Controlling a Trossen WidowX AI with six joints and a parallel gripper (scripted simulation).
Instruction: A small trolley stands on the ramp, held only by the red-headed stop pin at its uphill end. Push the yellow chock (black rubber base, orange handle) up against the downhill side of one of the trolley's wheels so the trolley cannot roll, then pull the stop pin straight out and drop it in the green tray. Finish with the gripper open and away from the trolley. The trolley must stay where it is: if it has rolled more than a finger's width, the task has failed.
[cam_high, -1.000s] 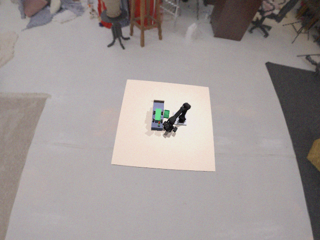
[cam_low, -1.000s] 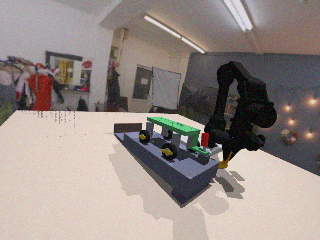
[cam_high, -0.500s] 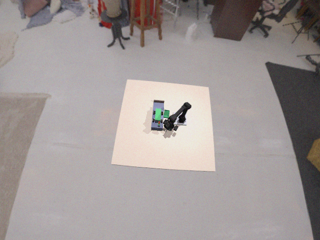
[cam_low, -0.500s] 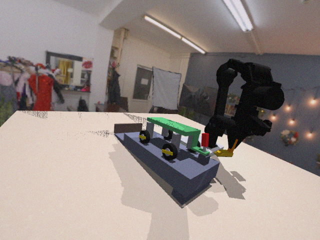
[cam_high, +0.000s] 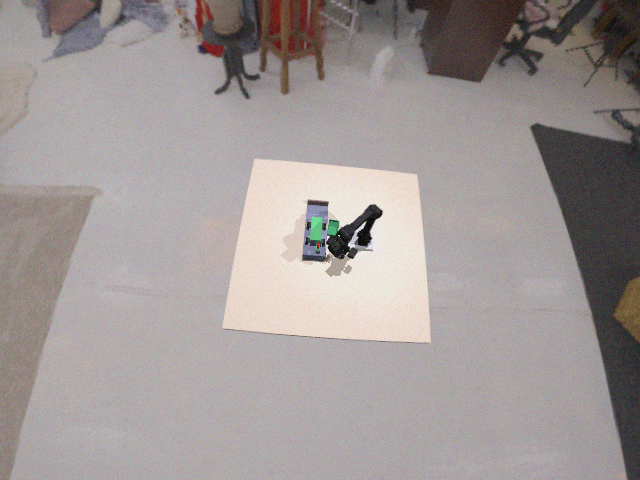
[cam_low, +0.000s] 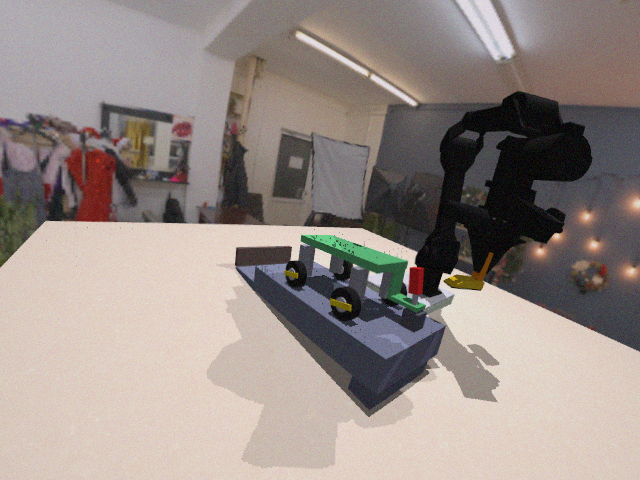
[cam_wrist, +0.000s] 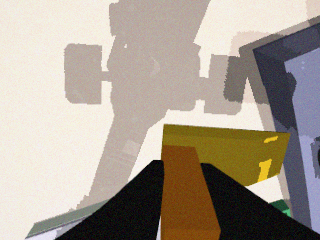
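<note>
Right now my gripper tip is 2 cm short of the yellow chock, 1 cm to the left of it and 1 cm above it. The rest, counted from my gripper tip: green-decked trolley (17 cm ahead, 14 cm to the right, 5 cm below); red-headed stop pin (14 cm ahead, 3 cm below, 2 cm to the right); blue-grey ramp (17 cm ahead, 14 cm to the right, 12 cm below).
</note>
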